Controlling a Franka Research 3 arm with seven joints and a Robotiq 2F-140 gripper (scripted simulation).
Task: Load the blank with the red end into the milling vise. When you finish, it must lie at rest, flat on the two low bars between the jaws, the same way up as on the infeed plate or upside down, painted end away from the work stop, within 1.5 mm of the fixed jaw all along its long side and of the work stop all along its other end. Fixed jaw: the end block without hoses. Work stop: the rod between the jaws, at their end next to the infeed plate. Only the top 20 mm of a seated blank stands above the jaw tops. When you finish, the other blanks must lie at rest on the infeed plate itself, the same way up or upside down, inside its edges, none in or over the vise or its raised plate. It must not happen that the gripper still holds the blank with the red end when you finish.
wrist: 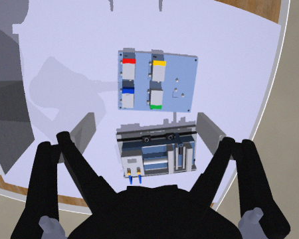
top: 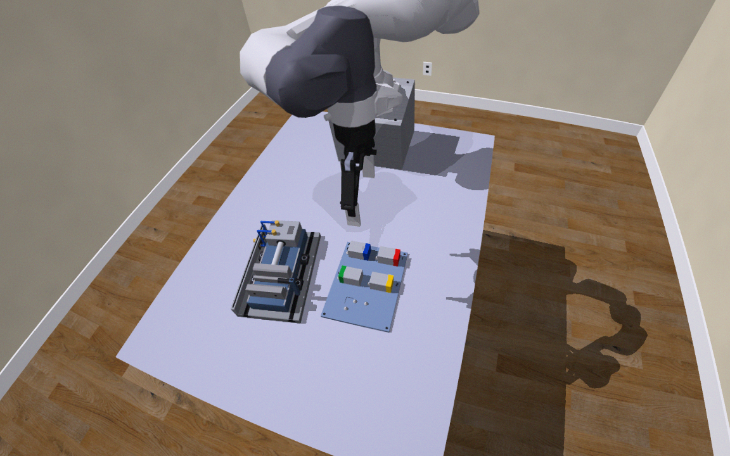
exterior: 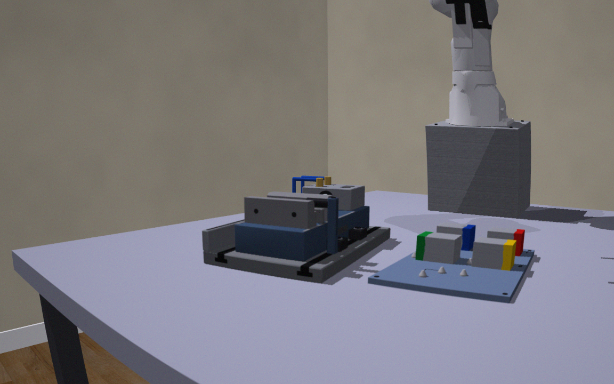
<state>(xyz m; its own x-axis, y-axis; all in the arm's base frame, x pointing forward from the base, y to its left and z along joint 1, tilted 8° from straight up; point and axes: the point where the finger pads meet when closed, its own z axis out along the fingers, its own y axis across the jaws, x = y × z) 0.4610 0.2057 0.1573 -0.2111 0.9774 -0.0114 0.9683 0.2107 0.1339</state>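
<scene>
Right now the red-ended blank is 60 mm behind my hand, 40 mm to the left of it and 290 mm below it. Round my hand: yellow-ended blank 30 mm ahead, 50 mm to the left, 290 mm below; then green-ended blank 50 mm ahead, 40 mm to the right, 290 mm below; then blue-ended blank 40 mm behind, 50 mm to the right, 290 mm below.
</scene>
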